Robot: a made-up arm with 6 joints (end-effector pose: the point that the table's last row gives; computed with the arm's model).
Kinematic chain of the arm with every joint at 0, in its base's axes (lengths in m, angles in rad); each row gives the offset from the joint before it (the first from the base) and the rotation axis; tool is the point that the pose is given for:
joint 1: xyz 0 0 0.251 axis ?
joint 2: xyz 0 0 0 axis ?
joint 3: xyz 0 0 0.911 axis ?
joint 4: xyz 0 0 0 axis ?
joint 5: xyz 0.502 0 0 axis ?
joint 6: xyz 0 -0.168 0 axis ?
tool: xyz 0 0 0
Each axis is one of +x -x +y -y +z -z.
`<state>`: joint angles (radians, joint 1 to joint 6).
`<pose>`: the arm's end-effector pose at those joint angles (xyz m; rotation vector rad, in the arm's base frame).
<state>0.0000 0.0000 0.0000 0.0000 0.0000 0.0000</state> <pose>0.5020 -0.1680 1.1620 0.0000 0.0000 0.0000</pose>
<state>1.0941 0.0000 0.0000 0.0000 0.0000 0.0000</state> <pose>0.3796 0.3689 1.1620 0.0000 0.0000 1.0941</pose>
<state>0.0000 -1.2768 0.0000 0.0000 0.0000 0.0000</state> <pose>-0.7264 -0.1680 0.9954 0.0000 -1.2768 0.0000</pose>
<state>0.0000 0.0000 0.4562 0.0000 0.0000 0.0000</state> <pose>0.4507 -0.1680 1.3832 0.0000 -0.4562 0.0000</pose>
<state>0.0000 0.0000 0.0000 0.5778 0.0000 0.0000</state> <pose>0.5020 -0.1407 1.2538 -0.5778 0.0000 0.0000</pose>
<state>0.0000 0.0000 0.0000 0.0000 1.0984 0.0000</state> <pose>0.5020 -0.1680 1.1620 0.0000 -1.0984 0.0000</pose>
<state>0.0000 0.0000 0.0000 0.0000 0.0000 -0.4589</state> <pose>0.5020 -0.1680 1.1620 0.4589 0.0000 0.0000</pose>
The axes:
joint 1: +z
joint 2: +y
joint 3: -y
joint 4: -x
joint 5: -y
joint 6: -x

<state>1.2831 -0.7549 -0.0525 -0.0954 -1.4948 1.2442</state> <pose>0.0949 -0.2687 1.2266 -1.4525 -0.1965 1.6364</pose>
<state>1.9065 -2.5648 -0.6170 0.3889 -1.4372 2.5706</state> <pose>0.3908 -0.6483 -0.0693 -1.5562 -1.6933 0.1700</pose>
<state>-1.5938 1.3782 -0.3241 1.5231 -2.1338 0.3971</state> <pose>-0.0309 -0.9942 -0.0943 -0.1890 -2.4925 -0.7020</pose>
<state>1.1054 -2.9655 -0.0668 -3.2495 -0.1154 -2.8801</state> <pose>-0.4415 -0.5070 -0.5427 1.5514 -2.5081 -0.0949</pose>
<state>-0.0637 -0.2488 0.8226 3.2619 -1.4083 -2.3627</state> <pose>0.0443 0.1643 1.5650 -0.5557 -2.3518 -0.9659</pose>
